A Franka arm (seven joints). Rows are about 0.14 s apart.
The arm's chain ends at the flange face. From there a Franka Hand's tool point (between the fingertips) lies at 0.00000 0.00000 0.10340 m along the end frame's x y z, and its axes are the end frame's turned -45 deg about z.
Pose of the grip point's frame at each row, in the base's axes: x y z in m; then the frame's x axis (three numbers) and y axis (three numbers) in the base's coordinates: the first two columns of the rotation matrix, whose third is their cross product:
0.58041 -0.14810 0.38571 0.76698 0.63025 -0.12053 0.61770 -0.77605 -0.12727
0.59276 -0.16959 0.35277 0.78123 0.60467 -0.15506 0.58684 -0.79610 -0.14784
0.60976 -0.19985 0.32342 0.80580 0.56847 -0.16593 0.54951 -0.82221 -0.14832
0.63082 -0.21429 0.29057 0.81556 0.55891 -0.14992 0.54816 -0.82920 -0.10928
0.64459 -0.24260 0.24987 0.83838 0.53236 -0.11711 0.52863 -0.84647 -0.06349
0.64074 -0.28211 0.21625 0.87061 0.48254 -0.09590 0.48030 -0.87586 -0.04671
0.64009 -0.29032 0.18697 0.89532 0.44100 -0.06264 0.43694 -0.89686 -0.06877
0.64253 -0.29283 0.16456 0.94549 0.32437 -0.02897 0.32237 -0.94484 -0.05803
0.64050 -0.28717 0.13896 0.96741 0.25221 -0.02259 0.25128 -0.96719 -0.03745
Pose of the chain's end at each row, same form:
0.59838 -0.15049 0.48751 0.97912 -0.10310 -0.17522 -0.10556 -0.99440 -0.00477
0.61477 -0.17212 0.45377 0.96737 -0.13536 -0.21418 -0.13745 -0.99049 0.00511
0.63259 -0.20278 0.42423 0.95835 -0.17942 -0.22221 -0.18122 -0.98336 0.01245
0.64999 -0.21501 0.39217 0.96430 -0.19112 -0.18328 -0.18908 -0.98154 0.02874
0.65833 -0.24170 0.35235 0.96662 -0.22211 -0.12770 -0.21903 -0.97498 0.03792
0.65176 -0.28155 0.31906 0.95524 -0.27812 -0.10084 -0.27599 -0.96053 0.03478
0.64903 -0.29386 0.28992 0.94205 -0.32234 -0.09292 -0.32412 -0.94601 -0.00433
0.64731 -0.29754 0.26774 0.89651 -0.43874 -0.06152 -0.44061 -0.89747 -0.02055
0.64374 -0.29033 0.24226 0.86174 -0.50557 -0.04245 -0.50638 -0.86225 -0.01051

